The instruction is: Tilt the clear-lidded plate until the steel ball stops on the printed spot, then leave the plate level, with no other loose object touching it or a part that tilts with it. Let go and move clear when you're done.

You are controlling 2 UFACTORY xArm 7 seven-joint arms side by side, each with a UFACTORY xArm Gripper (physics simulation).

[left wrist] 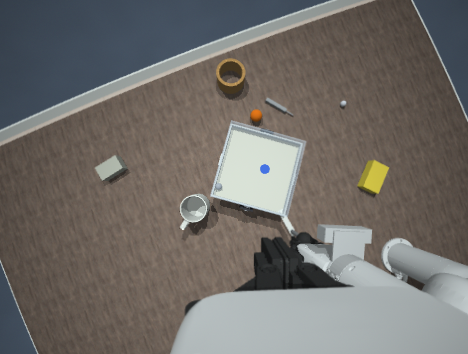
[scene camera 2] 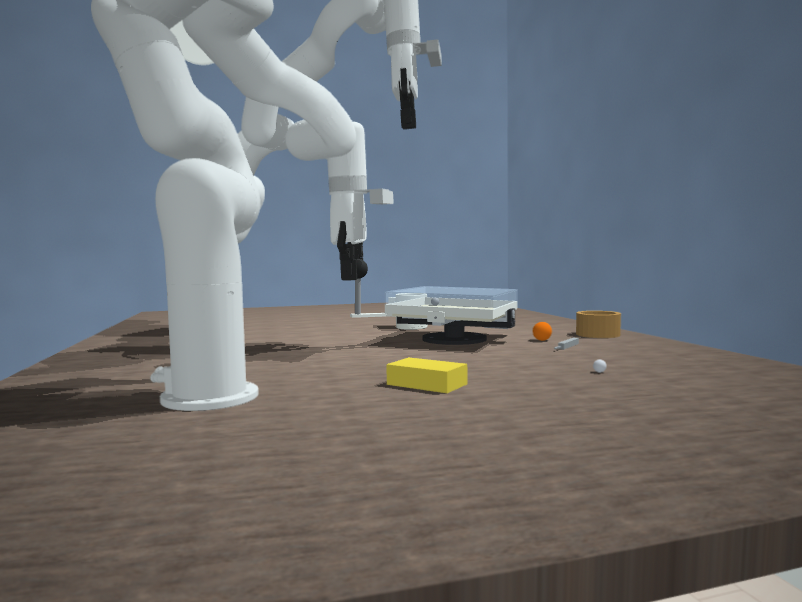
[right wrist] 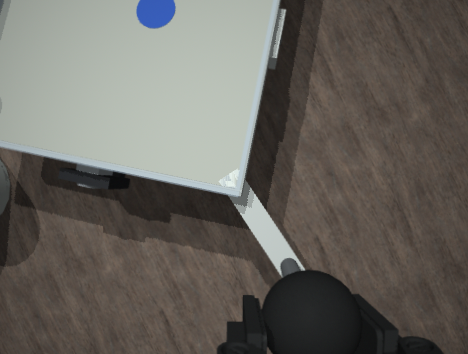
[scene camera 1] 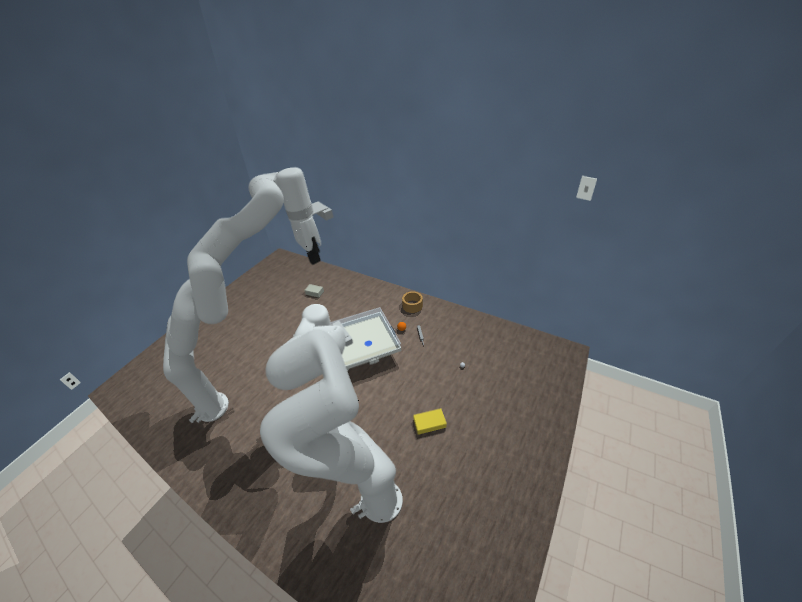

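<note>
The clear-lidded plate (scene camera 1: 383, 331) (scene camera 2: 472, 312) (left wrist: 245, 150) (right wrist: 100, 75) stands on a black base; a slight tilt is hard to judge. The steel ball (scene camera 2: 434, 301) (left wrist: 218, 186) lies in its lower-left corner in the left wrist view, away from the blue printed spot (scene camera 1: 367, 343) (left wrist: 265, 169) (right wrist: 156, 10). A white bar (left wrist: 288, 225) (right wrist: 270, 235) sticks out from another corner and carries a rod with a black ball knob (scene camera 2: 362, 268) (left wrist: 303, 240). My right gripper (scene camera 2: 353, 268) (right wrist: 299, 325) is shut on that knob. My left gripper (scene camera 1: 314, 257) (scene camera 2: 408, 123) (left wrist: 270, 254) is shut and empty, high above the table.
A white mug (left wrist: 194, 209) stands close beside the plate's ball corner; contact is unclear. An orange ball (scene camera 1: 401, 326) (scene camera 2: 542, 331) (left wrist: 256, 115), a grey tool (left wrist: 277, 105), a brown ring-shaped bowl (left wrist: 231, 82), a white ball (left wrist: 343, 104), a yellow block (left wrist: 373, 177) and a grey block (left wrist: 111, 168) lie around.
</note>
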